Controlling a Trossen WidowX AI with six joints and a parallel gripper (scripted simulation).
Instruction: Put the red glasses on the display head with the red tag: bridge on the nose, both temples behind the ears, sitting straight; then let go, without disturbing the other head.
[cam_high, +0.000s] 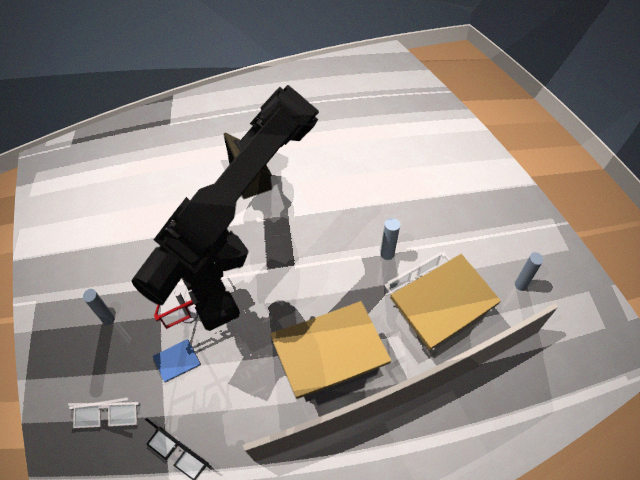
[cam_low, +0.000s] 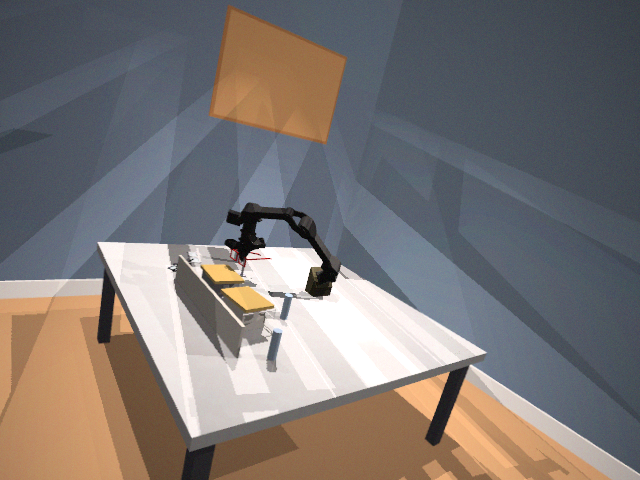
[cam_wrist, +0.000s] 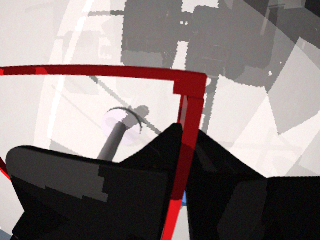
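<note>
Now: gripper tip 7 cm above the post, 5 cm to the left of it and 5 cm past it. Round my gripper tip: long grey board: 31 cm ahead, 23 cm to the left, 4 cm below; then blue square: 11 cm to the right, 9 cm below, 3 cm ahead.
</note>
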